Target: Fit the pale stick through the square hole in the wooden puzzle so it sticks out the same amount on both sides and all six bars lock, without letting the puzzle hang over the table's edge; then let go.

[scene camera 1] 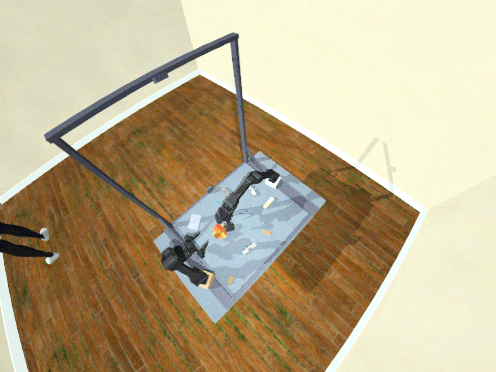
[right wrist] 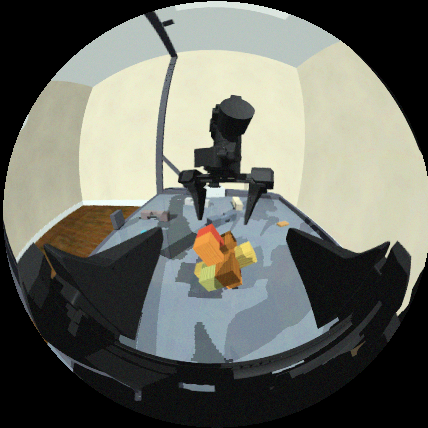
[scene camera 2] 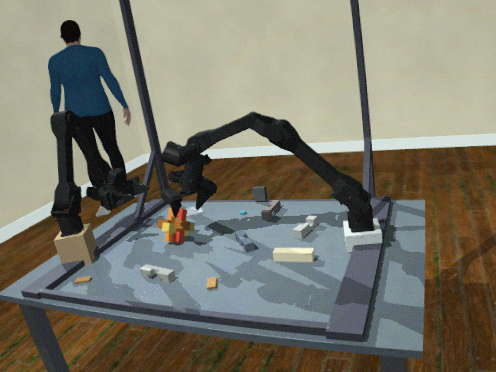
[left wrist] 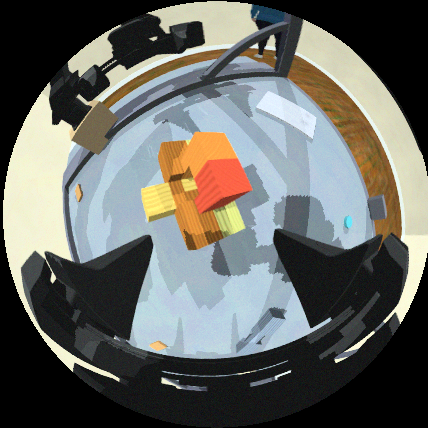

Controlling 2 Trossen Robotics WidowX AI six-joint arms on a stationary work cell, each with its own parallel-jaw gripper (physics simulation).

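Places are measured from the left arm's base along level axes (x right, y ahead, z up), in metres.
Pixels of known places: left gripper, fingertip midpoint: (scene camera 1: 224, 224) (right wrist: 220, 222) (scene camera 2: 186, 213) (left wrist: 212, 238); right gripper, fingertip midpoint: (scene camera 1: 203, 237) (right wrist: 227, 234) (scene camera 2: 142, 192) (left wrist: 136, 58); left arm's base, origin of the base link: (scene camera 1: 273, 179) (right wrist: 213, 185) (scene camera 2: 361, 226); right arm's base, origin of the base link: (scene camera 1: 203, 278) (scene camera 2: 72, 231) (left wrist: 81, 116).
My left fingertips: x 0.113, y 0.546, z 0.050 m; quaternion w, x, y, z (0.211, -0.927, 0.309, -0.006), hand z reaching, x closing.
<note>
For each thing: its top centre in the pictures, then the offset to it from my left fingertips.
- wooden puzzle, middle of its top: (left wrist: 178, 186) (right wrist: 228, 246) (scene camera 2: 172, 219) dx +0.001, dy +0.053, dz -0.019 m
- pale stick, middle of its top: (scene camera 2: 293, 250) (right wrist: 236, 199) (scene camera 1: 268, 202) dx -0.178, dy -0.349, dz -0.072 m
- light grey notched block, middle of its top: (scene camera 2: 156, 269) (scene camera 1: 249, 248) dx -0.235, dy +0.038, dz -0.072 m
- dark grey block, middle of its top: (left wrist: 259, 339) (scene camera 2: 243, 236) (right wrist: 222, 214) dx -0.062, dy -0.191, dz -0.072 m
- brown block, middle of its top: (scene camera 2: 270, 205) (right wrist: 153, 211) dx +0.174, dy -0.252, dz -0.072 m
- pale notched block, middle of its top: (scene camera 2: 305, 222) (right wrist: 196, 198) dx +0.002, dy -0.380, dz -0.072 m
- cyan disc, middle of its top: (left wrist: 348, 221) (scene camera 2: 242, 211) dx +0.195, dy -0.144, dz -0.092 m
- white sheet, middle of its top: (left wrist: 289, 110) (scene camera 2: 186, 211) (scene camera 1: 194, 221) dx +0.250, dy +0.091, dz -0.094 m
The wooden puzzle (scene camera 1: 219, 231) (scene camera 2: 176, 226) (left wrist: 187, 210) (right wrist: 209, 250), a cross of orange, red and yellow bars, stands on the table, inside its edges. Its square hole cannot be made out clearly. The pale stick (scene camera 1: 268, 202) (scene camera 2: 293, 254) (right wrist: 237, 203) lies flat on the table, apart from the puzzle, toward the left arm's base. My left gripper (scene camera 2: 186, 206) (left wrist: 212, 238) (right wrist: 220, 222) is open and empty, pointing down beside and slightly above the puzzle. My right gripper (right wrist: 227, 234) is open and empty; it hangs left of the puzzle in scene camera 2, facing it.
A light grey notched block (scene camera 1: 249, 248) (scene camera 2: 157, 273), a dark grey block (scene camera 2: 246, 240), a brown block (scene camera 2: 271, 210) and another pale notched block (scene camera 2: 305, 227) lie around. Orange tiles (scene camera 2: 212, 283) (scene camera 2: 83, 280), a cyan disc (scene camera 2: 243, 212) (left wrist: 348, 222) and a white sheet (scene camera 1: 194, 221) (left wrist: 287, 114) also lie there.
</note>
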